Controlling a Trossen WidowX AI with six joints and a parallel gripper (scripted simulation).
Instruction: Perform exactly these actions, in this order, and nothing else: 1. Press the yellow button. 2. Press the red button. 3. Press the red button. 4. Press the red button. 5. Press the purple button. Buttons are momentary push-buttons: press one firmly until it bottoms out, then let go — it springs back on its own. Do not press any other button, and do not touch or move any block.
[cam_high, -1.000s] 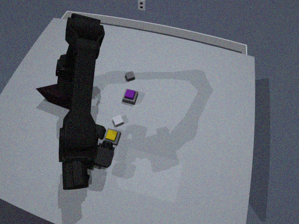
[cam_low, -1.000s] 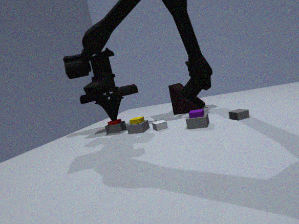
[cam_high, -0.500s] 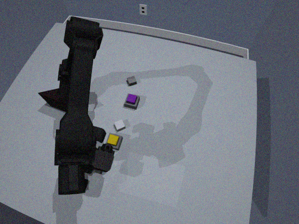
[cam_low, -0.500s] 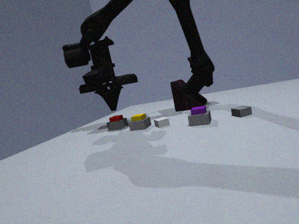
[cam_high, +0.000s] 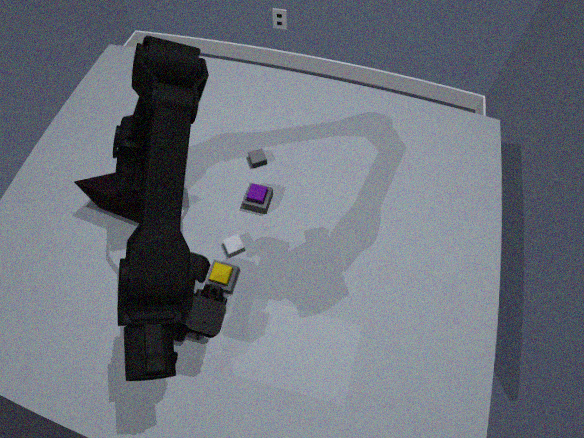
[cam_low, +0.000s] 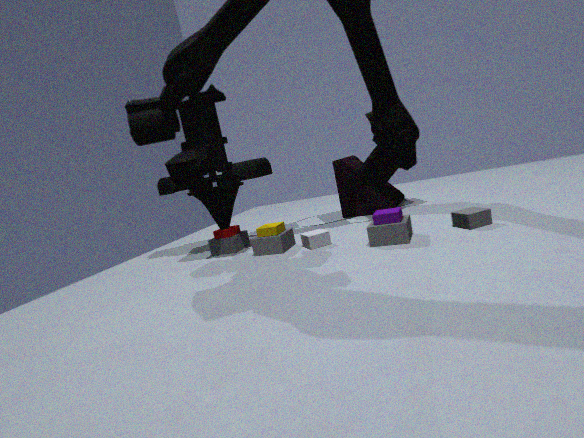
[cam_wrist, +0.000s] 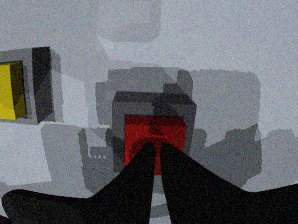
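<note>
Now: gripper tip 10 mm above the red button. The rest, counted from my gripper tip: yellow button: 100 mm to the left, 10 mm below, 10 mm ahead; then white block: 170 mm to the left, 30 mm below; then purple button: 270 mm to the left, 10 mm below.
</note>
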